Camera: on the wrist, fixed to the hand. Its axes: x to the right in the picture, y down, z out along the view.
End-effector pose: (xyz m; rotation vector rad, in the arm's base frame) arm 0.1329 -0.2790 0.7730 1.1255 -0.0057 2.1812
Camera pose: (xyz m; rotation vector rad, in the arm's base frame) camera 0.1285 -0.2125 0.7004 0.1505 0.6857 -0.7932
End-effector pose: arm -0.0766 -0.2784 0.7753 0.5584 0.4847 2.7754
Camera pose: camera -0.0795 -0.2377 0.6856 -0.1376 0.2098 -0.2769
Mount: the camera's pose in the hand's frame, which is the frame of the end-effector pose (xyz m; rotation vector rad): -0.0134 -0.0698 -0.0683 -0.2368 -0.3488 -3.1043
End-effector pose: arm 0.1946 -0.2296 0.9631 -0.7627 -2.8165 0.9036
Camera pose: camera 0.1915 -0.2493 1.0596 2.6721 -0.7903 -0.2374
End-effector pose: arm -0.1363 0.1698 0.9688 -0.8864 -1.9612 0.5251
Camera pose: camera -0.0993 0.1151 1.0420 2.2895 -1.2556 -1.3675
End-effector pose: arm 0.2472 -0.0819 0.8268 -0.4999 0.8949 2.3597
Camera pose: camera 0.3104 -0.0909 0.7517 -0.5280 -0.5824 -0.4728
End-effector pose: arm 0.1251 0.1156 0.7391 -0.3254 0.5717 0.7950
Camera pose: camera 0.1453 0.0289 0.6967 -0.7465 -0.7049 -2.0809
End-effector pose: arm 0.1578 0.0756 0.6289 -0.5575 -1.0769 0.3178
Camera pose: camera 0.2113 -0.0070 0.6346 1.3603 -1.0862 -2.4326
